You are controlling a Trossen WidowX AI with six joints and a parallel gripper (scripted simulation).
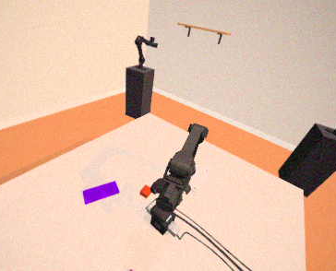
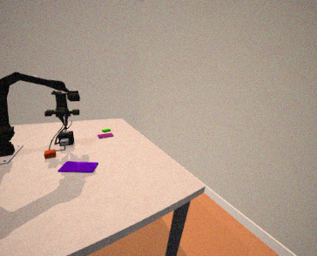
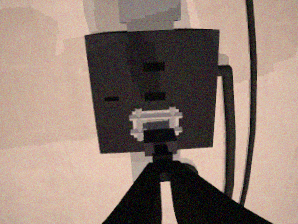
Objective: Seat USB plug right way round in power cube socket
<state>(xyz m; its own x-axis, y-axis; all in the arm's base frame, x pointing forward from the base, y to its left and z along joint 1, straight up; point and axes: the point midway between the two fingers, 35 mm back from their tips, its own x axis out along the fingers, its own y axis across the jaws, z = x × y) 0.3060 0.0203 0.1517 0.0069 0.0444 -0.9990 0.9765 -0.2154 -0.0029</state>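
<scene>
Now: gripper tip 60 mm above the pale-rimmed socket. The rest, counted from my gripper tip: magenta piece 260 mm ahead, 10 mm to the right, 120 mm below; then small orange block 100 mm behind, 160 mm to the right, 110 mm below; then dark USB plug 20 mm below.
</scene>
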